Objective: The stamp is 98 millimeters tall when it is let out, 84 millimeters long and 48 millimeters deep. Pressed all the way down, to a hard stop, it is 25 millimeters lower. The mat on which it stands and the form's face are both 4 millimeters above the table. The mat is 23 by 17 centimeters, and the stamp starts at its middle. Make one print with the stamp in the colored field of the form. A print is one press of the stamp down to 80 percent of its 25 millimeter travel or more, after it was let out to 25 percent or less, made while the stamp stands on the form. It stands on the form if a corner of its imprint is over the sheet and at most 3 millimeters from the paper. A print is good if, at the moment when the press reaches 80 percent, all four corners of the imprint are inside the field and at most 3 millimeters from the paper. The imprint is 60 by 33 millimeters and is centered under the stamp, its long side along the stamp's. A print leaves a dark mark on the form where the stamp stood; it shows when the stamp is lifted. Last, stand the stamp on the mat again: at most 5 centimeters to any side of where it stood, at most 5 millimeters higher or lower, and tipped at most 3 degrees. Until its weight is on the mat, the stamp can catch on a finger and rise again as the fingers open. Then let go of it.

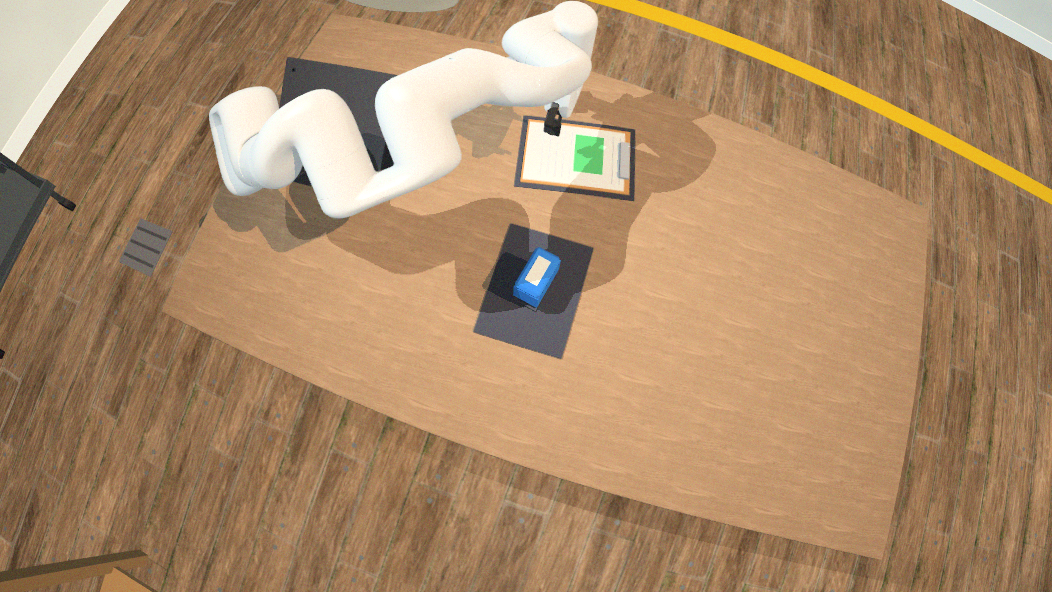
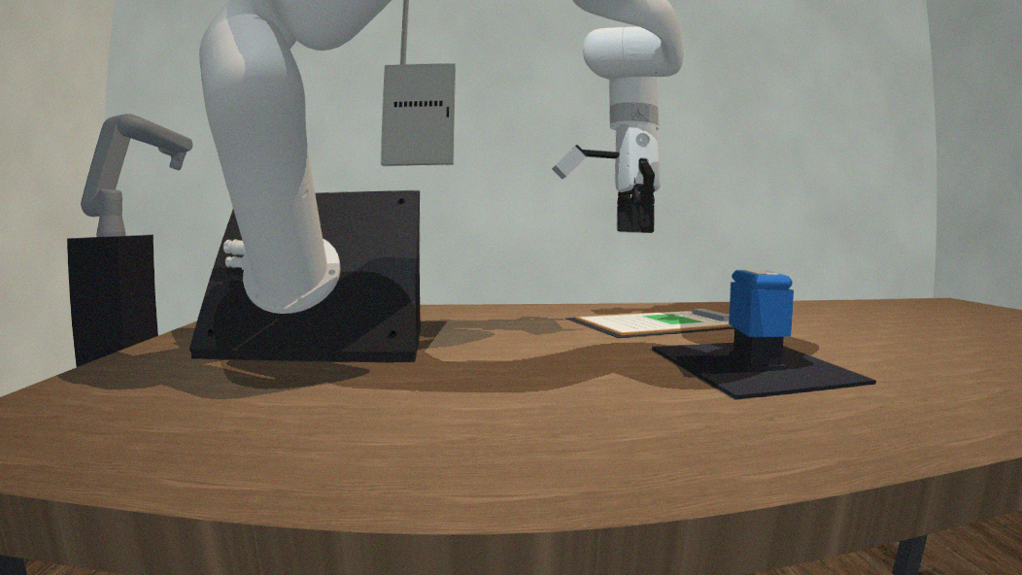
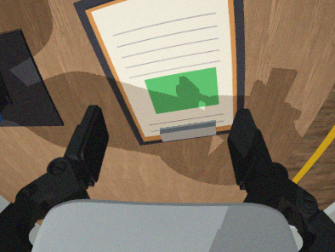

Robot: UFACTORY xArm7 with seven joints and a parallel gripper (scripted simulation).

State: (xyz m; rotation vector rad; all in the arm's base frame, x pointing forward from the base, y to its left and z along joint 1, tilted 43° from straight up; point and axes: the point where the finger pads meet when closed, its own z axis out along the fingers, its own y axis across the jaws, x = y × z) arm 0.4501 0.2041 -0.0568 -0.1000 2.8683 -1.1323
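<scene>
Now: the blue stamp 8 cm ahead of my hand, 30 cm to the right of it and 10 cm below it. From my hand the other things lie so: form (6 cm ahead, 1 cm to the left, 14 cm below); dark mat (8 cm ahead, 30 cm to the right, 15 cm below).
</scene>
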